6 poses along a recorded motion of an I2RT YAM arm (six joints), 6.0 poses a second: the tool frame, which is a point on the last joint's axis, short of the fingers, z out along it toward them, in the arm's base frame.
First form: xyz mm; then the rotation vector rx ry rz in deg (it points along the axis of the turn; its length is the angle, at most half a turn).
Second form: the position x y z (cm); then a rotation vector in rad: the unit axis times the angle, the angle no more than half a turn. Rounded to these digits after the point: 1 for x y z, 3 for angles.
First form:
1: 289, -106, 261, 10.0, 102.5, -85.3
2: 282, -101, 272, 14.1, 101.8, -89.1
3: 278, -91, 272, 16.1, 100.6, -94.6
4: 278, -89, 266, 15.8, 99.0, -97.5
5: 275, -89, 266, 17.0, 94.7, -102.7
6: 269, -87, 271, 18.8, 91.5, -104.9
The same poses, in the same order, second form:
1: 28.9, -10.6, 26.1, 0.175, 1.789, -1.489
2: 28.2, -10.1, 27.2, 0.246, 1.777, -1.555
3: 27.8, -9.1, 27.2, 0.281, 1.756, -1.651
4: 27.8, -8.9, 26.6, 0.276, 1.728, -1.702
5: 27.5, -8.9, 26.6, 0.297, 1.653, -1.792
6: 26.9, -8.7, 27.1, 0.328, 1.597, -1.831
